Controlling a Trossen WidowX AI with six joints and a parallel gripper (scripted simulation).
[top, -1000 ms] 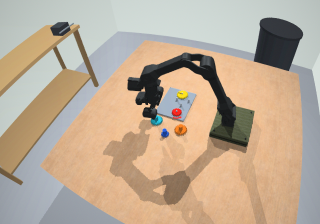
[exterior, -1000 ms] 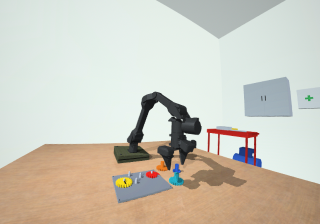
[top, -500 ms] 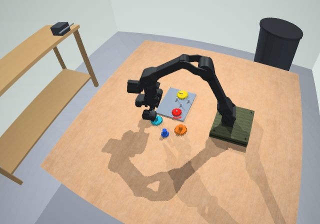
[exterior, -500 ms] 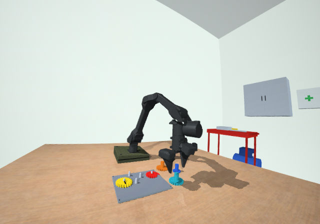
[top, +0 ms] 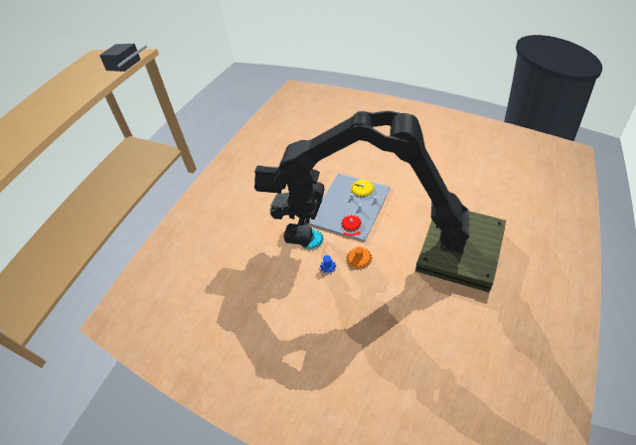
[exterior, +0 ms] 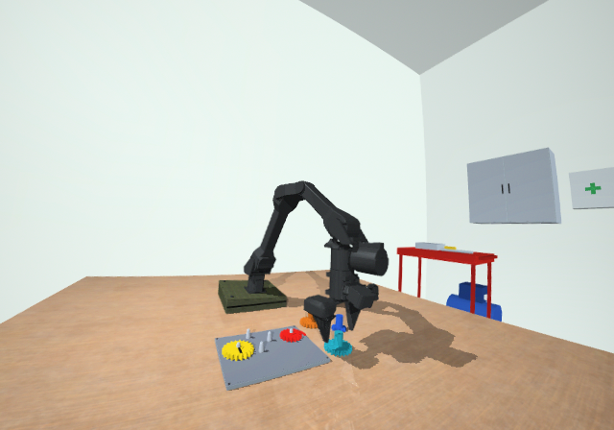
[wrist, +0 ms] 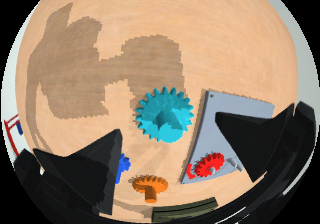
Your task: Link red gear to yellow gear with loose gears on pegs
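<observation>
Right now my gripper tip is 90 mm past the red gear, 80 mm to the left of it and 20 mm above it. Round my gripper tip: cyan gear (20 mm below); then orange gear (140 mm behind, 20 mm to the left, 20 mm below); then blue gear (80 mm behind, 70 mm to the left, 20 mm below).
</observation>
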